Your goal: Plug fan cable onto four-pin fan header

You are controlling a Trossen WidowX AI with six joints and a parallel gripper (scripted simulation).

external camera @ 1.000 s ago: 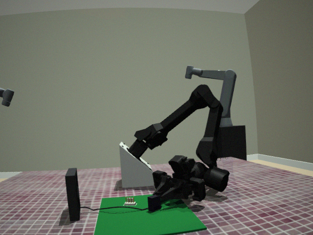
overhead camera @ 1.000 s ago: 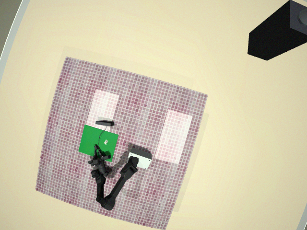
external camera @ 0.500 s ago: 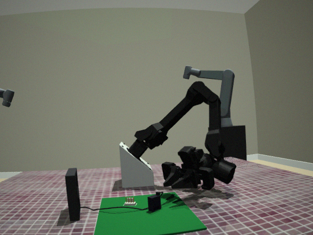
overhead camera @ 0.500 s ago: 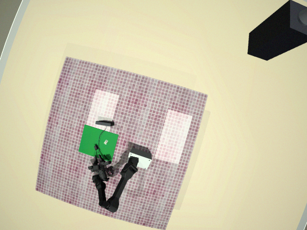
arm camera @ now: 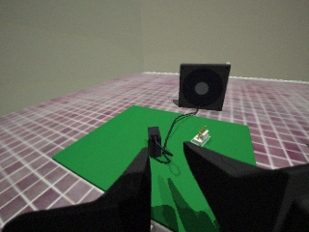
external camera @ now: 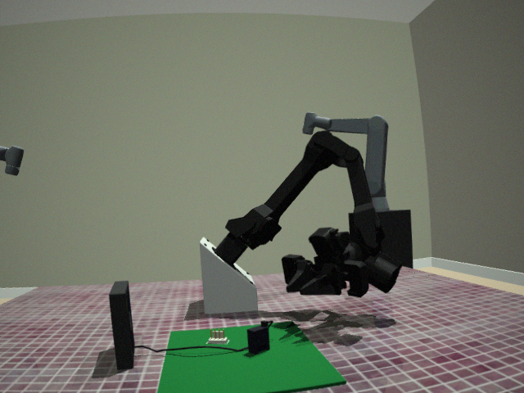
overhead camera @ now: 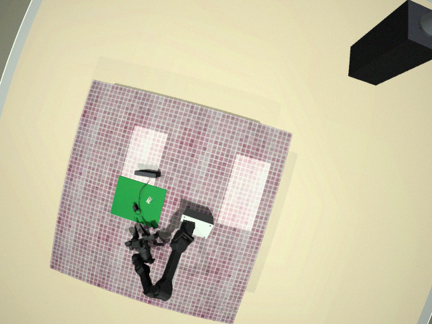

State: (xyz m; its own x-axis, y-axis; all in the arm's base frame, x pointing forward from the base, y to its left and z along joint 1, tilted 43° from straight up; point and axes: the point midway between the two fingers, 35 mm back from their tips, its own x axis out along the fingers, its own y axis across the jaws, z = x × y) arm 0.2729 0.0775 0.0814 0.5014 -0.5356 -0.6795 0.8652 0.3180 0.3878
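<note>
Now: gripper tip 8 cm to the left of the dark plug, 6 cm above it and 5 cm short of it. From my gripper tip the other things lie so: fan: 28 cm to the right, 3 cm below; then green board: 11 cm to the right, 10 cm below, 5 cm ahead.
</note>
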